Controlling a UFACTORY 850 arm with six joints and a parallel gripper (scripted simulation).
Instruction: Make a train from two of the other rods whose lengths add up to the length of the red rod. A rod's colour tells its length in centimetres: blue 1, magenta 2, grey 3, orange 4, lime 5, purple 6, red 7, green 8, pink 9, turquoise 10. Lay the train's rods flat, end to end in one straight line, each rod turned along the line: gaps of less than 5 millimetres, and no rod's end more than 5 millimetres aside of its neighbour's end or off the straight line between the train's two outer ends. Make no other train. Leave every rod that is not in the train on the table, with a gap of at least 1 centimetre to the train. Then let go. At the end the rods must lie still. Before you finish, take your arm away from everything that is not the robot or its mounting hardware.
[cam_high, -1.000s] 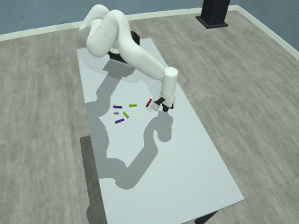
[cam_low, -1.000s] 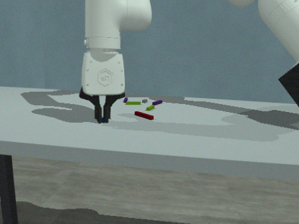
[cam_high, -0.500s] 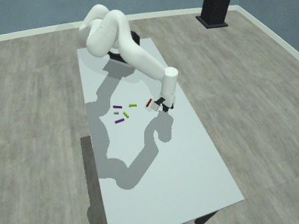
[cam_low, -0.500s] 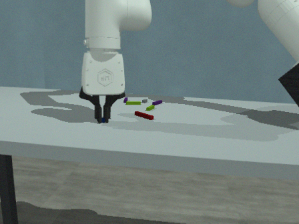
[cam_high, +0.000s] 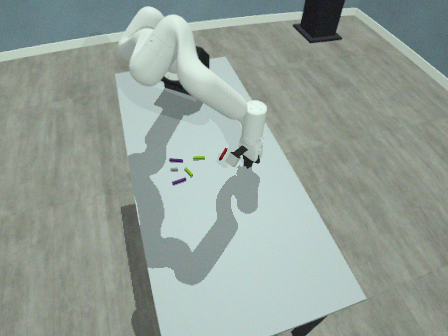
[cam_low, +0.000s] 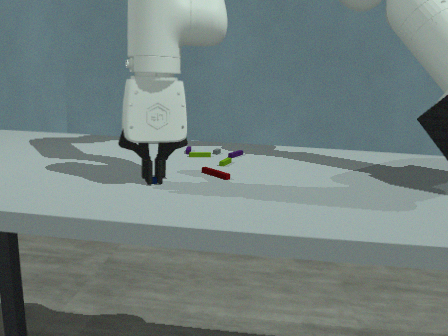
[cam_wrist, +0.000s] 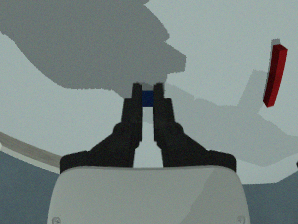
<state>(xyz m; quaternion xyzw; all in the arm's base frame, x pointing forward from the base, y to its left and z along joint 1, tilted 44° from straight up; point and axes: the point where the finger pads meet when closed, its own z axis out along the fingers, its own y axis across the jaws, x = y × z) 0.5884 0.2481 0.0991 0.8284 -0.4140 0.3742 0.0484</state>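
The red rod is 100 mm behind my hand, 80 mm to the right of it and 20 mm below it. From my hand the other things lie so: blue rod (20 mm below); grey rod (70 mm behind, 320 mm to the right, 20 mm below).
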